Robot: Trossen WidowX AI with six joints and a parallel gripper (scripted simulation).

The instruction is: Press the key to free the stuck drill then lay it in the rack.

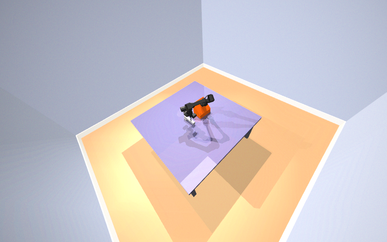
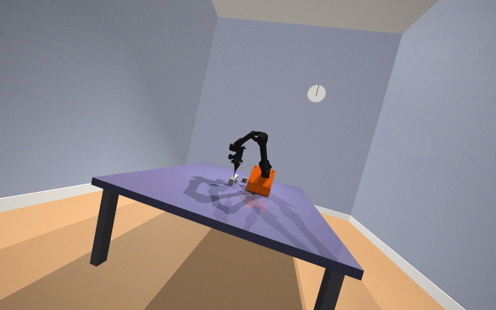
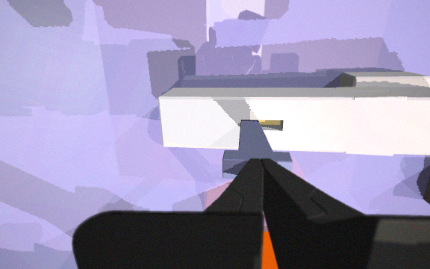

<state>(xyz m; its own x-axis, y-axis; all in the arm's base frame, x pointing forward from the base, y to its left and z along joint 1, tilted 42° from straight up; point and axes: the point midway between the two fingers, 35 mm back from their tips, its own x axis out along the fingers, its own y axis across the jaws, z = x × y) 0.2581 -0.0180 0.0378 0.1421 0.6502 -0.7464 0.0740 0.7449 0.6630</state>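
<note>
Now: the drill 7 cm below my gripper tip and 6 cm to the right of it. From my gripper tip the other things lie so: rack (20 cm to the right, 10 cm below, 9 cm behind).
</note>
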